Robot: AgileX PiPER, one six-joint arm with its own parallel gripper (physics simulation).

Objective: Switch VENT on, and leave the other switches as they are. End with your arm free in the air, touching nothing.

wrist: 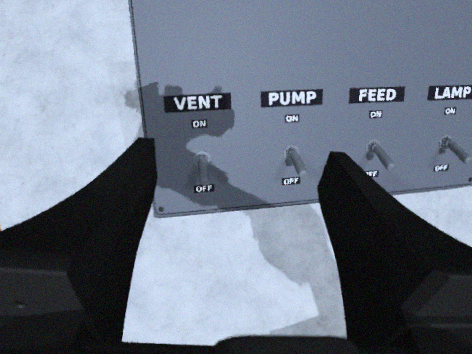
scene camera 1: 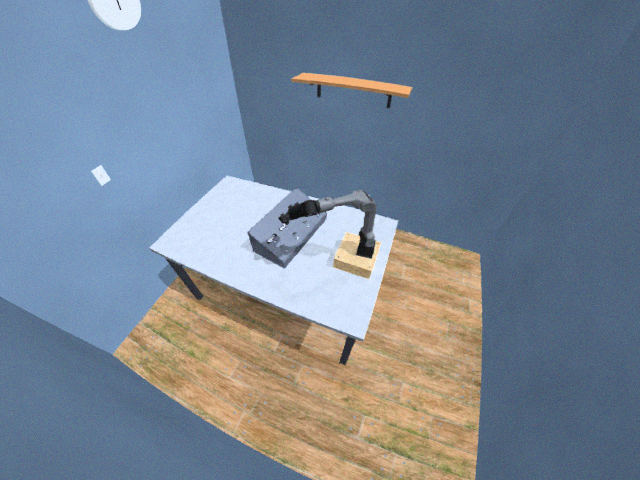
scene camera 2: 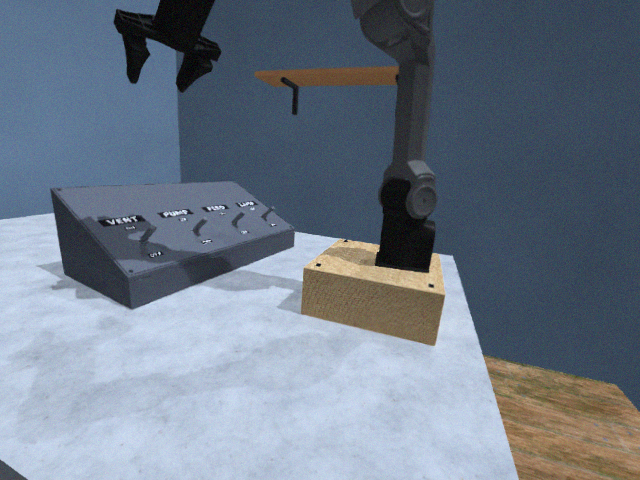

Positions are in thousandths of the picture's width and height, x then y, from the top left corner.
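My gripper (scene camera 2: 245,174), (wrist: 512,465): visible.
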